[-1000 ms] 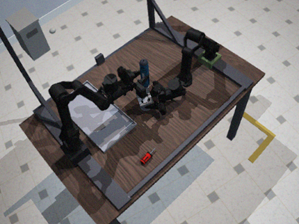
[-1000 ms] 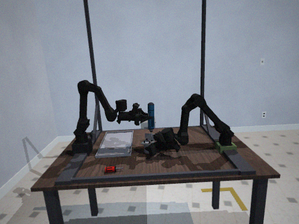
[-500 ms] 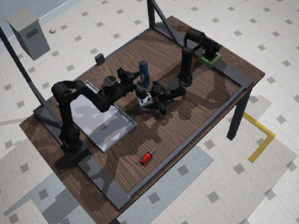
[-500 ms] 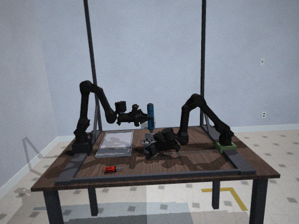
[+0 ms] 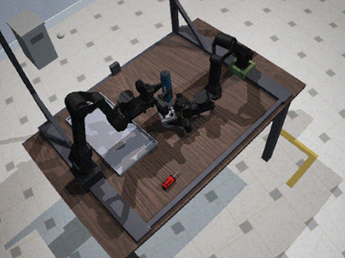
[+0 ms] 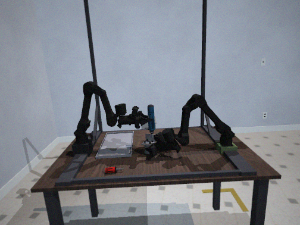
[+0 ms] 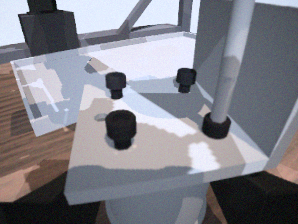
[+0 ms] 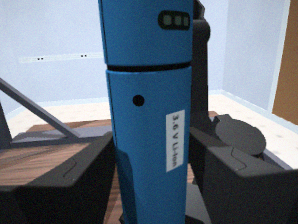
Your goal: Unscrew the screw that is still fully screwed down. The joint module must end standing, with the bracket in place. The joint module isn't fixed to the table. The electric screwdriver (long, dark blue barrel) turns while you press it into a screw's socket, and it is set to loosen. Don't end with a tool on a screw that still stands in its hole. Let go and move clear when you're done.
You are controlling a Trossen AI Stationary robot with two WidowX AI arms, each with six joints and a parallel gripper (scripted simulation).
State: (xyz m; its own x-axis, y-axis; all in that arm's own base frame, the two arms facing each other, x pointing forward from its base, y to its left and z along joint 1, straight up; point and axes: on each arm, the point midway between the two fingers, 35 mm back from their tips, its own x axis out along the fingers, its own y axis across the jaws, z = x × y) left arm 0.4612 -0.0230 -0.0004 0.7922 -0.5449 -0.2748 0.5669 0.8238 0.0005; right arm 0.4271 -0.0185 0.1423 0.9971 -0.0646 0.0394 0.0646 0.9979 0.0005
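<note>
Right now the grey cylinder is 20 mm to the right of my left hand, 10 mm below it and 10 mm behind it. Also, from my left hand: dark frame rail (290 mm ahead, 30 mm to the left, 30 mm below); screw (30 mm above, 10 mm to the right, 10 mm ahead); bracket (30 mm above, 20 mm to the right, 10 mm behind).
</note>
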